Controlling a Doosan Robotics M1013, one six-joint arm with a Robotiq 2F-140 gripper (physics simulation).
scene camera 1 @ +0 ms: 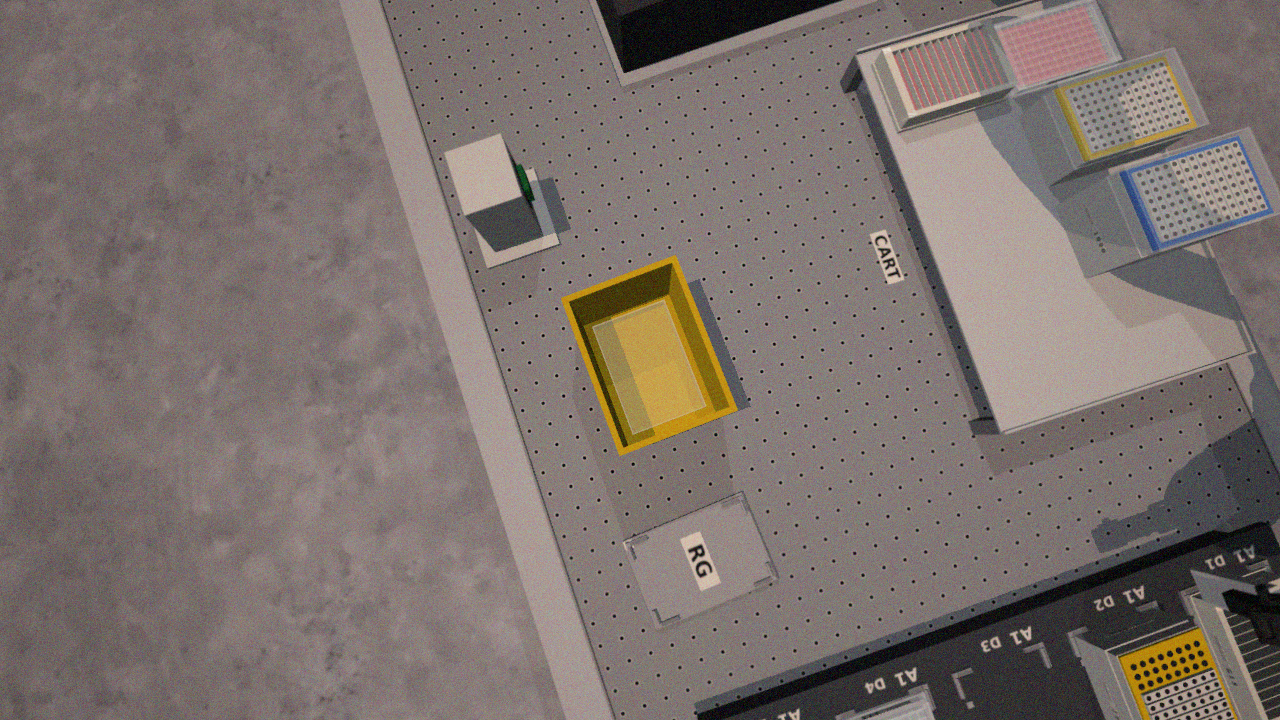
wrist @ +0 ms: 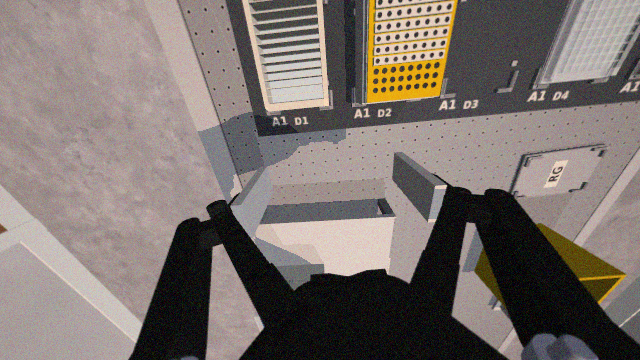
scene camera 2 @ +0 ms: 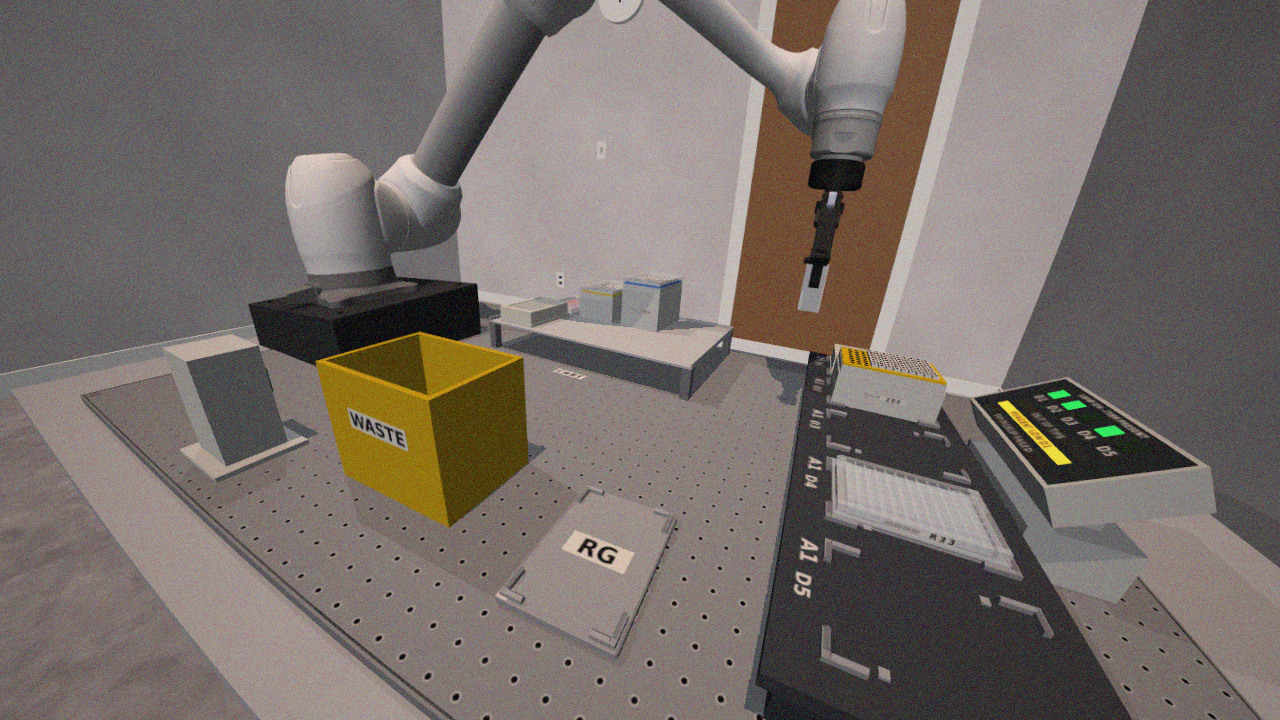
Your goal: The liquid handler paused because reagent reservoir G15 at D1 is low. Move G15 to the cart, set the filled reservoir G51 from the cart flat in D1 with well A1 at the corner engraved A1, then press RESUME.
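Frame: origin at the arm's base, x ahead, y left, z up, level; millimetres.
Where they show: gripper, fingertip midpoint: (scene camera 1: 1273, 556) (wrist: 331, 172) (scene camera 2: 808, 302); arm's base, origin of the base link: (scene camera 2: 358, 294).
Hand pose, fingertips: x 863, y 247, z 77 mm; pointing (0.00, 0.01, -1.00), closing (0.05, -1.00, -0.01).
Things, the pixels of their top centre, and the offset from my fingertips. "*": a spot on its surface instead.
- Reservoir G15, middle of its top: (wrist: 289, 50) 39 mm left, 121 mm ahead, 80 mm down
- Red-filled slatted reservoir G51, middle of its top: (scene camera 1: 950, 67) (scene camera 2: 535, 303) 54 mm right, 535 mm back, 80 mm down
- cart, middle of its top: (scene camera 1: 1051, 195) (scene camera 2: 615, 321) (wrist: 327, 292) 15 mm left, 374 mm back, 105 mm down
- green disc, surface spot: (scene camera 1: 524, 181) * 527 mm right, 545 mm back, 76 mm down
- yellow-topped tip rack, middle of its top: (scene camera 1: 1191, 711) (wrist: 412, 29) (scene camera 2: 890, 360) 84 mm right, 124 mm ahead, 47 mm down
- Plate R33, middle of its top: (scene camera 2: 912, 497) (wrist: 612, 16) 332 mm right, 132 mm ahead, 97 mm down
- yellow WASTE bin, middle of its top: (scene camera 1: 648, 353) (scene camera 2: 423, 359) (wrist: 568, 303) 457 mm right, 327 mm back, 36 mm down
- RG nest, middle of its top: (scene camera 2: 598, 546) (scene camera 1: 700, 561) (wrist: 558, 175) 465 mm right, 106 mm back, 157 mm down
- tilted status screen, surface spot: (scene camera 2: 1118, 447) * 262 mm right, 284 mm ahead, 34 mm down
Reservoir G15 (wrist: 292, 94) (scene camera 1: 1263, 660), pale-rimmed with slats and no red liquid showing, sits in D1 beside the A1 engraving; in scene camera 2 it is hidden behind the D2 rack. Red-filled slatted reservoir G51 (scene camera 1: 948, 75) (scene camera 2: 534, 311) stands on the cart (scene camera 1: 966, 223) (scene camera 2: 626, 343) (wrist: 350, 240) at its far-left corner, beside a pink plate. My gripper (scene camera 2: 811, 293) (wrist: 331, 172) is open and empty, high above the deck's D1 end; part of it shows at scene camera 1's right edge. A green disc (scene camera 1: 524, 181) is on an upright box; no RESUME label is readable.
A yellow-topped tip rack (scene camera 1: 1174, 676) (scene camera 2: 886, 385) (wrist: 407, 60) stands in D2, close beside G15. Plate R33 (scene camera 2: 917, 505) is in D4. Two tall tip racks stand on the cart. A yellow WASTE bin (scene camera 2: 483, 447), RG nest (scene camera 2: 554, 600) and tilted status screen (scene camera 2: 1118, 447) are around.
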